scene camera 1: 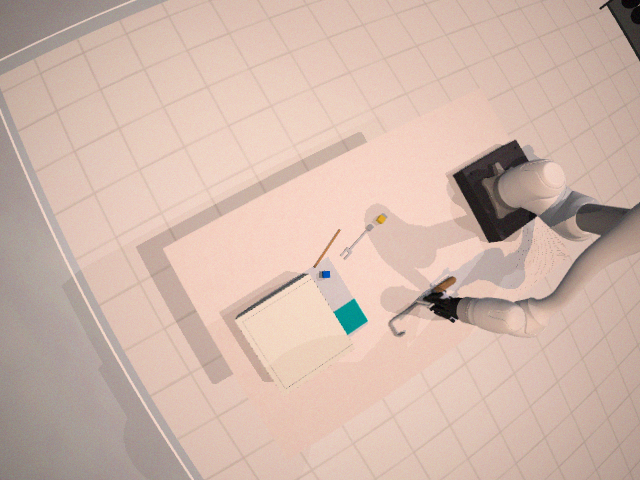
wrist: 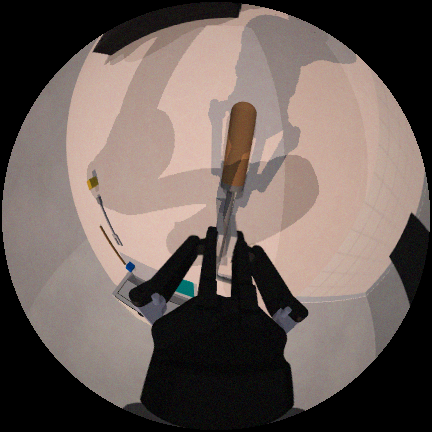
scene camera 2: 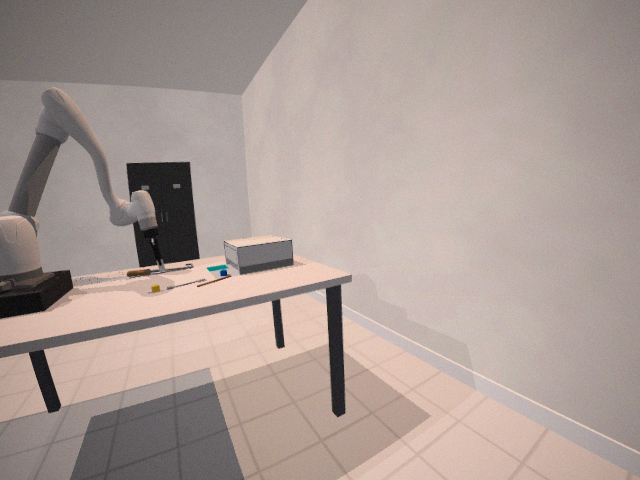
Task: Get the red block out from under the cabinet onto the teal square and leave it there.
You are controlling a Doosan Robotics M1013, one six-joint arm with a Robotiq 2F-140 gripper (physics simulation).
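Frame: origin at the arm's base, x right, y ahead, z up, level; centimetres.
Seen in the pictures: gripper, fingertip midpoint: (scene camera 1: 419,301) (wrist: 224,221) (scene camera 2: 163,271); arm's base at its link origin: (scene camera 1: 505,192) (scene camera 2: 21,283).
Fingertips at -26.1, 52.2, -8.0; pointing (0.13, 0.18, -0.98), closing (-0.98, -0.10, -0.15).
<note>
Pixels of each thing's top centre, then the offset from my fingertips to it, as dx, dy, dz. "spot": a spot on its surface instead.
- cream cabinet at its top centre: (scene camera 1: 296,335) (scene camera 2: 255,240) +11.7, +50.3, +13.1
- teal square at a spot on its surface: (wrist: 185,287) (scene camera 1: 354,322) spot: +3.9, +27.9, -0.4
- hooked tool with a brown handle, top centre: (wrist: 242,232) (scene camera 1: 428,306) (scene camera 2: 160,265) -2.8, -1.2, +3.1
- blue block at its top centre: (scene camera 1: 326,274) (wrist: 127,268) (scene camera 2: 223,270) +25.3, +31.1, +2.1
- thin brown stick at its top centre: (scene camera 1: 327,248) (wrist: 111,246) (scene camera 2: 214,280) +34.1, +26.5, +0.3
- forked tool at its top centre: (wrist: 107,223) (scene camera 1: 357,241) (scene camera 2: 187,282) +31.9, +14.6, +0.4
- yellow block at its top centre: (wrist: 88,184) (scene camera 1: 382,219) (scene camera 2: 155,285) +36.3, +2.3, +2.1
The cream cabinet (scene camera 1: 294,330) (scene camera 2: 266,254) stands at the far end of the table. The teal square (scene camera 1: 351,316) (scene camera 2: 217,268) (wrist: 185,287) lies flat beside its open-looking edge. The red block does not show in any view; the space under the cabinet is hidden. A hooked tool with a brown handle (scene camera 1: 447,283) (scene camera 2: 138,272) (wrist: 241,145) lies low at the table, its bent metal end towards the cabinet side. My gripper (scene camera 1: 425,298) (scene camera 2: 161,267) (wrist: 224,221) points down and is shut on the tool's metal shaft, just past the handle.
A blue block (scene camera 1: 325,274) (scene camera 2: 223,272) (wrist: 130,266) sits on a pale grey strip (scene camera 1: 336,291) beside the cabinet. A thin brown stick (scene camera 1: 327,248) (scene camera 2: 213,281), a forked tool (scene camera 1: 356,241) (scene camera 2: 186,284) and a yellow block (scene camera 1: 381,219) (scene camera 2: 155,288) (wrist: 92,182) lie nearby.
</note>
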